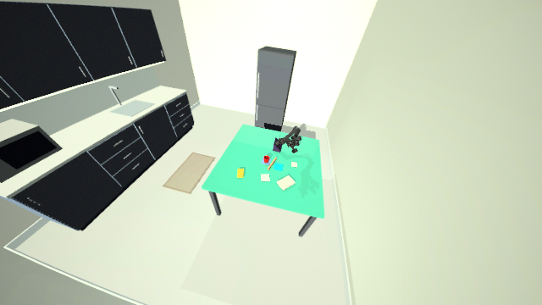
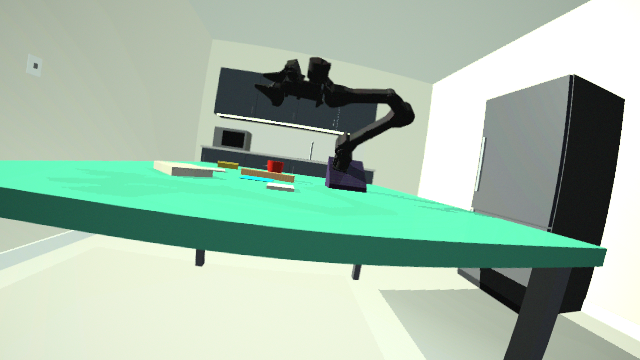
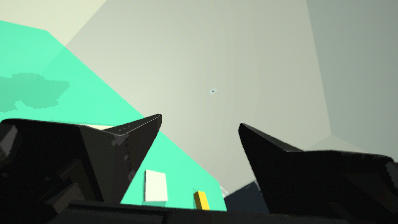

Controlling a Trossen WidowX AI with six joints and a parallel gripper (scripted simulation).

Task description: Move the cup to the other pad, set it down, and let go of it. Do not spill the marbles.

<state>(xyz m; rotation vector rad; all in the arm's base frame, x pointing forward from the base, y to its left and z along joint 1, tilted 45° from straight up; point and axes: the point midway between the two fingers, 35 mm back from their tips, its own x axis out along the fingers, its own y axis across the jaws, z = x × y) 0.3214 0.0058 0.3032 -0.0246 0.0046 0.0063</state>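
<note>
My gripper tip is 30 cm above the red cup, 27 cm to the left of it and 5 cm past it. The rest, counted from my gripper tip: cyan pad (35 cm below, 9 cm to the right, 2 cm behind); then wooden stick (33 cm below, 18 cm to the right, 3 cm behind); then white block (33 cm below, 13 cm behind, 9 cm to the left).
</note>
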